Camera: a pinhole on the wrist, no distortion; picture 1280 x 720 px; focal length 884.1 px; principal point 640.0 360.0 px. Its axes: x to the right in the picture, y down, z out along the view. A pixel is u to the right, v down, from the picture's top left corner.
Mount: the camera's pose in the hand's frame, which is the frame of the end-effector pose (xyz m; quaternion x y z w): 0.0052 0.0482 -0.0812 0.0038 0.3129 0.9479 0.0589
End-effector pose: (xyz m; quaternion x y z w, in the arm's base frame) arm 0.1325 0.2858 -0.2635 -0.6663 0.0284 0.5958 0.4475
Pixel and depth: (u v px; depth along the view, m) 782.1 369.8 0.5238
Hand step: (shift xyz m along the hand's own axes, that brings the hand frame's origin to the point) -0.0560 0.3637 0.3410
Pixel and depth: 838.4 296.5 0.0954
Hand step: -0.0111 0.1127 -0.0092
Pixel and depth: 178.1 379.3 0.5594
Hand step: 0.3187 0.3367 0.3846
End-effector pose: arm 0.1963 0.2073 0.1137 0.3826 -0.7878 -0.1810 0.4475
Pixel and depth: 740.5 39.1 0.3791
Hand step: -0.0058 0.3875 0.1407
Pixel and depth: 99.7 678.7 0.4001
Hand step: 0.2499 0.1425 0.3334
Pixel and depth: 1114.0 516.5 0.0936
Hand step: -0.0423 0.0962 0.0024
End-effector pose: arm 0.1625 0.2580 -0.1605 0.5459 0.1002 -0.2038 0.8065
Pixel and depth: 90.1 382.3 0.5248
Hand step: 0.3510 0.3115 0.3584
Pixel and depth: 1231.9 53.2 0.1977
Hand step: -0.1100 0.2352 0.0331
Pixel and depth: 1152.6 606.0 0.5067
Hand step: -0.2796 0.2697 0.4012
